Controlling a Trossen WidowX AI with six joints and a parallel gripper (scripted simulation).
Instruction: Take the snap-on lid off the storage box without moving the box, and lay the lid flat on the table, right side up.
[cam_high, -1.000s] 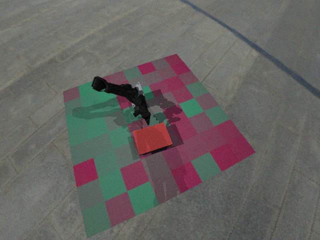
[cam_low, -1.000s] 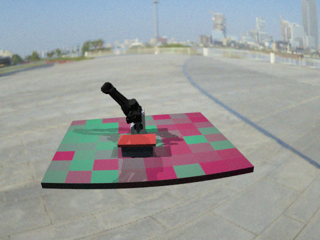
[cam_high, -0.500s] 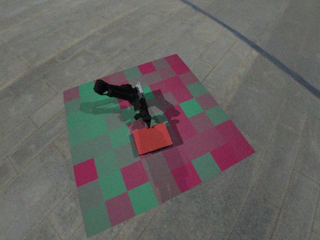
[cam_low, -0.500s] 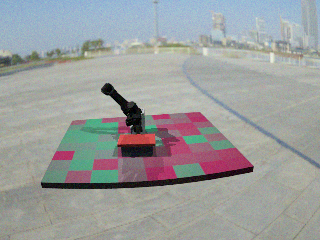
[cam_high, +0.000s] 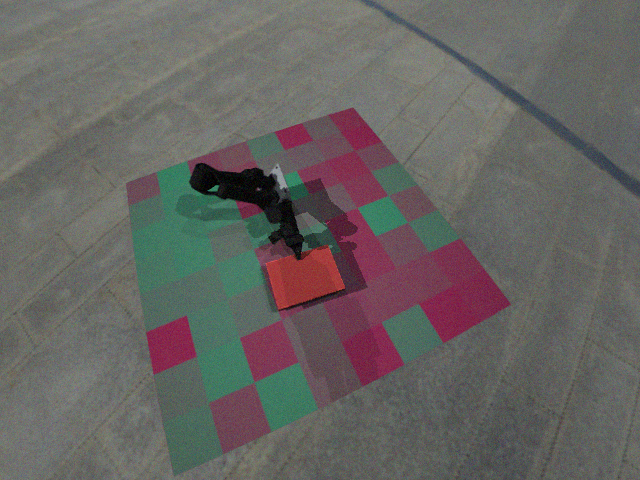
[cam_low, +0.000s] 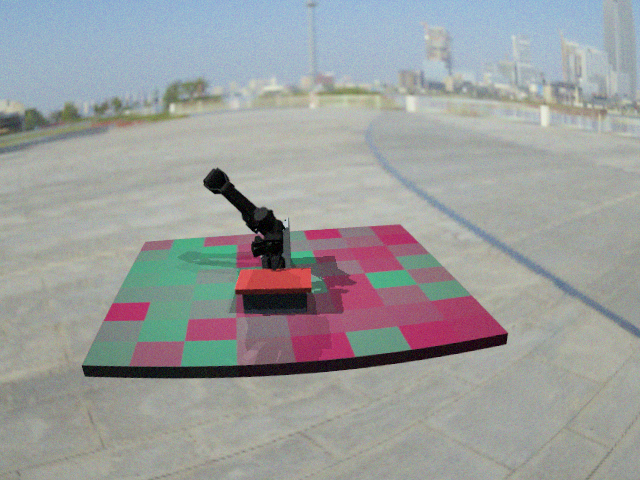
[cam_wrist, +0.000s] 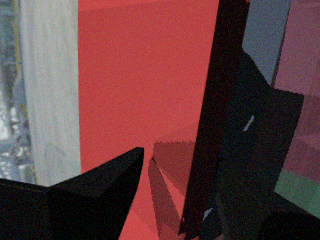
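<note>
Right now my gripper tip is 7 cm short of the red lid and 1 cm to the left of it. Also, from my gripper tip: storage box 7 cm ahead, 1 cm to the right, 4 cm below.
</note>
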